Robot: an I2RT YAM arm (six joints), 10 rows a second.
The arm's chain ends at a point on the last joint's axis. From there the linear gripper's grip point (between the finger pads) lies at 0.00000 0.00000 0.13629 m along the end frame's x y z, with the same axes.
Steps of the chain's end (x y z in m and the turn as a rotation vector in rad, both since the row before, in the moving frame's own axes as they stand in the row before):
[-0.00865, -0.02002, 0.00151, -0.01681, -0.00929, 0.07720]
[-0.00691, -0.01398, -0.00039, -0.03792, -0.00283, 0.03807]
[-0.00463, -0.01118, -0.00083, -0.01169, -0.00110, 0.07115]
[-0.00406, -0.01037, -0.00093, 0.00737, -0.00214, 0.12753]
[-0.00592, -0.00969, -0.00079, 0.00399, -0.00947, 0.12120]
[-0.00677, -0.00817, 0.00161, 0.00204, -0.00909, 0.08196]
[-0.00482, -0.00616, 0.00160, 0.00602, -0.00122, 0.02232]
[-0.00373, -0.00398, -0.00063, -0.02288, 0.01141, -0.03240]
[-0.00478, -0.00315, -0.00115, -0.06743, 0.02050, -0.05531]
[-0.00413, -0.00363, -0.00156, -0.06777, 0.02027, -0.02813]
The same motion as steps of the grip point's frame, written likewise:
[-0.01000, -0.01778, 0.00148, -0.01681, -0.00929, 0.07720]
[-0.00739, -0.00882, -0.00049, -0.03792, -0.00283, 0.03807]
[-0.00484, -0.00959, -0.00084, -0.01169, -0.00110, 0.07115]
[-0.00429, -0.01139, -0.00093, 0.00737, -0.00214, 0.12753]
[-0.00717, -0.01031, -0.00080, 0.00399, -0.00947, 0.12120]
[-0.00800, -0.00850, 0.00160, 0.00204, -0.00909, 0.08196]
[-0.00498, -0.00698, 0.00160, 0.00602, -0.00122, 0.02232]
[-0.00212, -0.00089, -0.00067, -0.02288, 0.01141, -0.03240]
[-0.00174, 0.00595, -0.00149, -0.06743, 0.02050, -0.05531]
[-0.00124, 0.00556, -0.00190, -0.06777, 0.02027, -0.02813]

